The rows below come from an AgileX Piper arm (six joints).
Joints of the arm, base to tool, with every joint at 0 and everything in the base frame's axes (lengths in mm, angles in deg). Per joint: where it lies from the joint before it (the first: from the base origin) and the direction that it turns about. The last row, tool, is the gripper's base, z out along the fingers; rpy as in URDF.
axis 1: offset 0 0 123 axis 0 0 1
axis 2: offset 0 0 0 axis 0 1 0
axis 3: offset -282.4 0 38.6 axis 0 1 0
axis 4: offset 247.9 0 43.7 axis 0.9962 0 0.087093
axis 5: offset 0 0 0 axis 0 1 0
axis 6: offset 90.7 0 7.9 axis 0.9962 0 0.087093
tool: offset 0 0 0 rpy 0 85.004 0
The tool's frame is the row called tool.
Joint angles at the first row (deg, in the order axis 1, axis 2, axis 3, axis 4, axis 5, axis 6):
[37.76 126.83 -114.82 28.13 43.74 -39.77]
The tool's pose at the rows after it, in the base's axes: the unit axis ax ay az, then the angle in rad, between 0 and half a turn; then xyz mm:
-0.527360, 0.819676, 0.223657, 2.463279, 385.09, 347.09, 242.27
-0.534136, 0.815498, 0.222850, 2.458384, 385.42, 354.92, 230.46
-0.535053, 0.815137, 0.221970, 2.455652, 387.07, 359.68, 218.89
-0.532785, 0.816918, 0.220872, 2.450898, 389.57, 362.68, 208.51
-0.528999, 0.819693, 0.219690, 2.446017, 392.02, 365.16, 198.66
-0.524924, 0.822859, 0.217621, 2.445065, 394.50, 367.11, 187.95
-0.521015, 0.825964, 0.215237, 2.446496, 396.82, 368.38, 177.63
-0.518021, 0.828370, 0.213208, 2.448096, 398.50, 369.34, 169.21
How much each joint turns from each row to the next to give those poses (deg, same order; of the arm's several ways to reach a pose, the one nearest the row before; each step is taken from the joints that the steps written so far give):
[1.03 2.01 -0.91 0.39 -1.46 -1.36]
[0.70 1.64 -0.27 0.49 -1.58 -1.21]
[0.34 1.45 -0.02 0.49 -1.54 -0.76]
[0.13 1.29 0.00 0.43 -1.54 -0.45]
[0.11 1.21 0.00 0.35 -1.52 -0.21]
[0.07 1.28 0.00 0.22 -1.36 -0.09]
[0.01 1.21 0.00 0.14 -1.14 -0.03]
[0.02 0.97 0.00 0.11 -0.90 -0.03]

